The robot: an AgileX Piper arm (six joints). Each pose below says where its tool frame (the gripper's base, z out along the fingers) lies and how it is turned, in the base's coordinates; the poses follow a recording.
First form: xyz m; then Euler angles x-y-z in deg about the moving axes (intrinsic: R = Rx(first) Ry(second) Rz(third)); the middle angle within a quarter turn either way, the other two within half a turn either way.
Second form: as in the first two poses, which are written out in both.
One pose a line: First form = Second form
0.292 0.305 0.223 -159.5 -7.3 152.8 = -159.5 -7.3 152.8 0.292 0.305 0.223
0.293 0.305 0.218 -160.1 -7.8 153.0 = -160.1 -7.8 153.0 0.293 0.305 0.218
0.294 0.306 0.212 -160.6 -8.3 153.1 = -160.6 -8.3 153.1 0.294 0.306 0.212
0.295 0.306 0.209 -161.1 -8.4 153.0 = -161.1 -8.4 153.0 0.295 0.306 0.209
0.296 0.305 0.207 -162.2 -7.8 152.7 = -162.2 -7.8 152.7 0.296 0.305 0.207
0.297 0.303 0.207 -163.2 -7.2 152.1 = -163.2 -7.2 152.1 0.297 0.303 0.207
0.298 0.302 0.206 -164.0 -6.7 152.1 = -164.0 -6.7 152.1 0.298 0.302 0.206
